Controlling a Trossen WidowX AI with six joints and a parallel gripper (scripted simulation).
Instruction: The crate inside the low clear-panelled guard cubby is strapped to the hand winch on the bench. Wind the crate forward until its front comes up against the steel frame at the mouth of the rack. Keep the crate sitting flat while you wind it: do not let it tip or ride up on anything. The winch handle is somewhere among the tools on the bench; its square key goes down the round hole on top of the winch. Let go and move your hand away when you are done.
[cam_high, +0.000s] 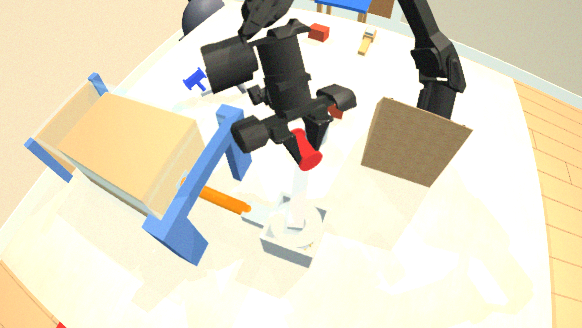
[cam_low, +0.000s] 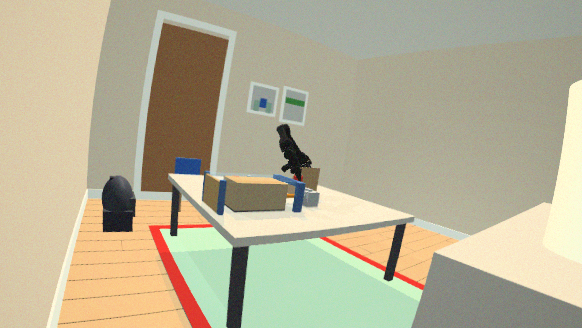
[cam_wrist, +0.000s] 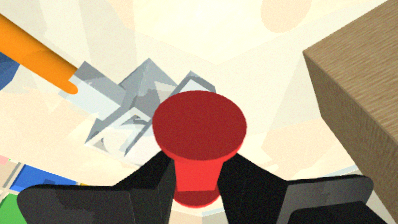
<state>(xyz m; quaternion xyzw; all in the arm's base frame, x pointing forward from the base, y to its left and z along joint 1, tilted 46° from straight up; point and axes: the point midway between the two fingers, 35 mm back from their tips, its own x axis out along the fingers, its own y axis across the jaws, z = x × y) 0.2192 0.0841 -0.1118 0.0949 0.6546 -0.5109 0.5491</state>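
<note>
My gripper tip is 30 mm to the right of the winch handle and 30 mm above it. The rest, counted from my gripper tip: grey winch 30 mm behind, 80 mm to the left, 100 mm below; blue steel frame 150 mm ahead, 80 mm to the left, 30 mm below; red spool-shaped grip 10 mm ahead, 10 mm to the right.
</note>
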